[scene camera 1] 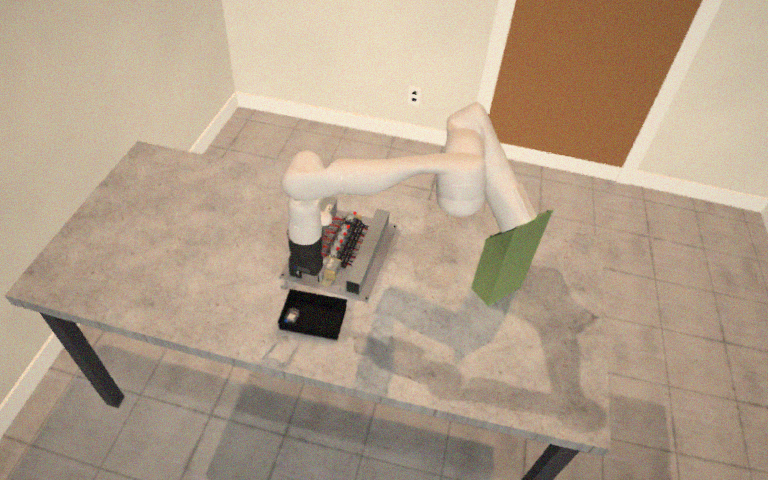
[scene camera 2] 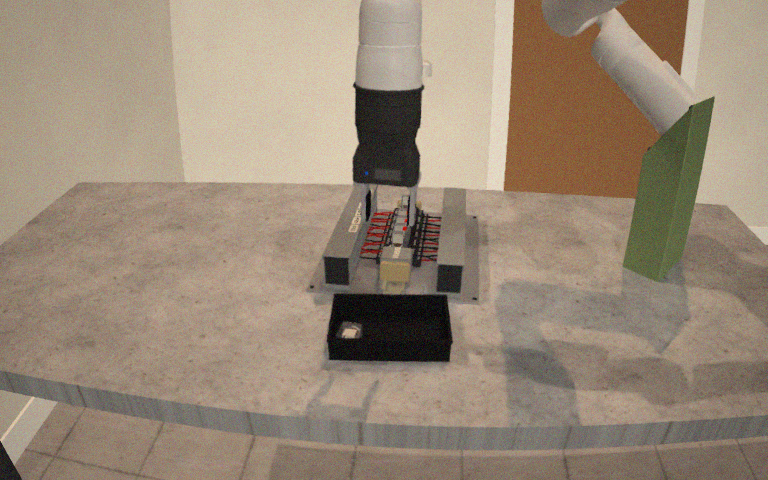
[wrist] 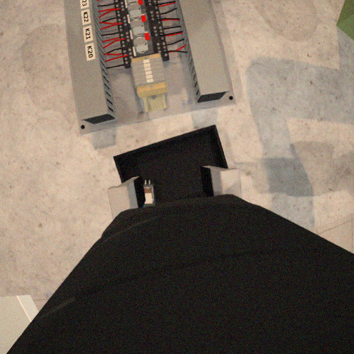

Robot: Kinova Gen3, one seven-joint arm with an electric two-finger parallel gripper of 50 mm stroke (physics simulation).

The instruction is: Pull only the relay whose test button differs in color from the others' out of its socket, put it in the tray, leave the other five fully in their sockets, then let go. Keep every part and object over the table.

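Where they show: gripper, fingertip midpoint: (scene camera 1: 310,275) (scene camera 2: 388,220); arm's base, origin of the base link: (scene camera 1: 518,225) (scene camera 2: 681,121).
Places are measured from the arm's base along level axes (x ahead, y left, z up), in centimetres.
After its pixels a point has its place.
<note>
The loose relay (scene camera 1: 292,315) @(y 20.3, x 55.3, z -25.4 cm) (scene camera 2: 350,330) @(y 20.3, x 55.4, z -25.4 cm) (wrist: 149,194) lies tipped over on the floor of the black tray (scene camera 1: 341,318) @(y 19.6, x 42.0, z -24.3 cm) (scene camera 2: 390,349) @(y 24.1, x 50.1, z -25.8 cm) (wrist: 167,144), near its left side. Its pins show in the wrist view, and a bit of blue shows in scene camera 1. Clear relays with red test buttons (scene camera 1: 342,240) (scene camera 2: 398,228) (wrist: 140,34) stand in the socket row; the far end is cut off in the wrist view. My gripper (scene camera 2: 389,210) @(y 17.6, x 50.3, z -10.2 cm) (wrist: 172,183) is open and empty, high above the tray and panel area, apart from the relay. Its fingers are hard to see in scene camera 1.
Grey wire ducts (scene camera 1: 368,249) @(y -3.4, x 38.3, z -21.5 cm) (scene camera 2: 453,232) @(y -1.2, x 39.0, z -21.5 cm) (wrist: 205,55) flank the sockets, with red and black wires between. A beige end block (scene camera 2: 395,270) @(y 5.3, x 48.7, z -24.8 cm) (wrist: 151,90) stands at the row's tray end. A green angled panel (scene camera 1: 506,263) @(y 5.3, x 1.0, z -9.3 cm) (scene camera 2: 668,198) @(y 5.0, x 3.1, z -12.1 cm) stands at the arm's base.
</note>
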